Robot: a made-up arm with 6 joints. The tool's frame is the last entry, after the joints. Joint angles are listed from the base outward.
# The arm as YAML. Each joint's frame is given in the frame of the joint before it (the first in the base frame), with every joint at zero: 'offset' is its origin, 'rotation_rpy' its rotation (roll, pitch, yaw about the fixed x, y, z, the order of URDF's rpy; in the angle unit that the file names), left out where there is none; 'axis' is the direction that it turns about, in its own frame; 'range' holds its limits. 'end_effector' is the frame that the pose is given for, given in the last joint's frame.
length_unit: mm
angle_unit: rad
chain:
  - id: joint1
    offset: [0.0, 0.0, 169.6]
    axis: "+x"
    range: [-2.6, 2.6]
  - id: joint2
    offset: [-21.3, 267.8, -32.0]
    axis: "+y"
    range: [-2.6, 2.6]
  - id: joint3
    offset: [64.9, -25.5, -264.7]
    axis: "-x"
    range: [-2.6, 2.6]
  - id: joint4
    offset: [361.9, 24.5, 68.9]
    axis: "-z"
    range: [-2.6, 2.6]
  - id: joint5
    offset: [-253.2, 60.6, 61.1]
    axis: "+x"
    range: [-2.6, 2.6]
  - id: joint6
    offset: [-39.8, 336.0, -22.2]
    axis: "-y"
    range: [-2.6, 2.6]
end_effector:
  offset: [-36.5, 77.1, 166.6]
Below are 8 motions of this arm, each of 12 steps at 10 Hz.
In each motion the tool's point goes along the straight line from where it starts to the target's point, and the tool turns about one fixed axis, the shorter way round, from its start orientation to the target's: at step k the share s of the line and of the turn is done. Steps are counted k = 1, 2, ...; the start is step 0. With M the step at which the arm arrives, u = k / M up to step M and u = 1 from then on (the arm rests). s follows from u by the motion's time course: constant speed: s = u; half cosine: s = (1 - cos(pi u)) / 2; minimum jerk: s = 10 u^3 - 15 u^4 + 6 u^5.
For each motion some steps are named. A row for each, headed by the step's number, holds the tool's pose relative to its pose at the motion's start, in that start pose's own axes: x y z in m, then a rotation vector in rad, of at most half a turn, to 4 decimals.
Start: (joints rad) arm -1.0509 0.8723 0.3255 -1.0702 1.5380 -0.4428
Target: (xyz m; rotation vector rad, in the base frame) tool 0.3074 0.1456 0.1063 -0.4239 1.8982 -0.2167
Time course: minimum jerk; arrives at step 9
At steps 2, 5, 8, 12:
2: -0.0063 -0.0009 -0.0189 -0.0600 -0.0082 -0.0511
5: -0.0495 -0.0070 -0.1494 -0.4735 -0.0649 -0.4034
8: -0.0812 -0.0114 -0.2448 -0.7758 -0.1063 -0.6609
12: -0.0821 -0.0116 -0.2477 -0.7849 -0.1075 -0.6686

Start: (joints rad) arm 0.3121 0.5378 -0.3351 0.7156 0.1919 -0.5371
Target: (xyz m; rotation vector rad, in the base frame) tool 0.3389 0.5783 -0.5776 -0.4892 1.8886 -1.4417
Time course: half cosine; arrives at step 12
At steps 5, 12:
5: 0.2727 -0.1408 -0.0880 -0.1322 0.0695 -0.5463
12: 0.7359 -0.3799 -0.2374 -0.3567 0.1875 -1.4741

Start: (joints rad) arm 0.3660 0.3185 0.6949 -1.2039 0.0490 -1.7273
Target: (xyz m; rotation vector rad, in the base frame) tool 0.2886 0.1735 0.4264 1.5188 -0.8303 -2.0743
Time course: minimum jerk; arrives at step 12
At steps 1, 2, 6, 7, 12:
1: -0.0014 -0.0021 -0.0018 -0.0081 0.0010 0.0009
2: -0.0096 -0.0145 -0.0122 -0.0566 0.0072 0.0061
6: -0.1351 -0.2040 -0.1722 -0.7980 0.1012 0.0864
7: -0.1765 -0.2666 -0.2250 -1.0428 0.1322 0.1130
12: -0.2701 -0.4080 -0.3444 -1.5960 0.2024 0.1729

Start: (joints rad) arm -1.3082 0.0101 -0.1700 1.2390 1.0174 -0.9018
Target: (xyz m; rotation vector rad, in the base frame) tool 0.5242 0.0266 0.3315 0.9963 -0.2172 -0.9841
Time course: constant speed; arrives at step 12
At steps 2, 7, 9, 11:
2: 0.0438 -0.0317 0.0827 0.1242 0.0264 -0.0912
7: 0.1533 -0.1109 0.2895 0.4347 0.0924 -0.3194
9: 0.1971 -0.1426 0.3723 0.5589 0.1188 -0.4106
11: 0.2408 -0.1743 0.4550 0.6831 0.1452 -0.5019

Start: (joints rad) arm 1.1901 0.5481 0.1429 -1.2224 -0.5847 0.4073
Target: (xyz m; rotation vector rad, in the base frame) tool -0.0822 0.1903 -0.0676 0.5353 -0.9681 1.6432
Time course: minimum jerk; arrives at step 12
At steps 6, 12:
6: -0.0894 -0.1092 -0.0538 -0.0027 0.1578 0.2670
12: -0.1789 -0.2184 -0.1075 -0.0055 0.3156 0.5339

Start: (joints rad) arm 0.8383 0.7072 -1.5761 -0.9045 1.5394 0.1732
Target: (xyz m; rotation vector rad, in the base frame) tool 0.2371 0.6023 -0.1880 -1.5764 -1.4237 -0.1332
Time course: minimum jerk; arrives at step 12
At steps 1, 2, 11, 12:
1: 0.0022 -0.0023 0.0003 0.0022 -0.0021 -0.0062
2: 0.0151 -0.0158 0.0021 0.0150 -0.0146 -0.0430
11: 0.4227 -0.4435 0.0600 0.4212 -0.4101 -1.2042
12: 0.4249 -0.4458 0.0603 0.4234 -0.4122 -1.2104

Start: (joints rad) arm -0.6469 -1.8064 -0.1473 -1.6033 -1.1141 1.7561
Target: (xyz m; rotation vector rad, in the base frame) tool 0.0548 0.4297 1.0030 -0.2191 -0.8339 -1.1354
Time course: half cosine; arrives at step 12
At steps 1, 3, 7, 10, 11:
1: -0.0073 -0.0095 0.0012 0.0096 -0.0233 0.0089
3: -0.0626 -0.0813 0.0106 0.0829 -0.2007 0.0766
7: -0.2692 -0.3493 0.0454 0.3562 -0.8626 0.3294
10: -0.3991 -0.5177 0.0674 0.5279 -1.2786 0.4882
11: -0.4205 -0.5455 0.0710 0.5562 -1.3471 0.5144

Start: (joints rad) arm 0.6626 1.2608 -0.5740 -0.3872 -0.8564 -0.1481
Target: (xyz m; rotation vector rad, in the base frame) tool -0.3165 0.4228 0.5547 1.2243 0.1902 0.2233
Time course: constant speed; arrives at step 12
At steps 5, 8, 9, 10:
5: -0.0568 0.0316 -0.0278 0.2227 -0.4105 0.0211
8: -0.0908 0.0505 -0.0445 0.3563 -0.6568 0.0338
9: -0.1022 0.0568 -0.0501 0.4008 -0.7389 0.0380
10: -0.1135 0.0631 -0.0557 0.4454 -0.8210 0.0422

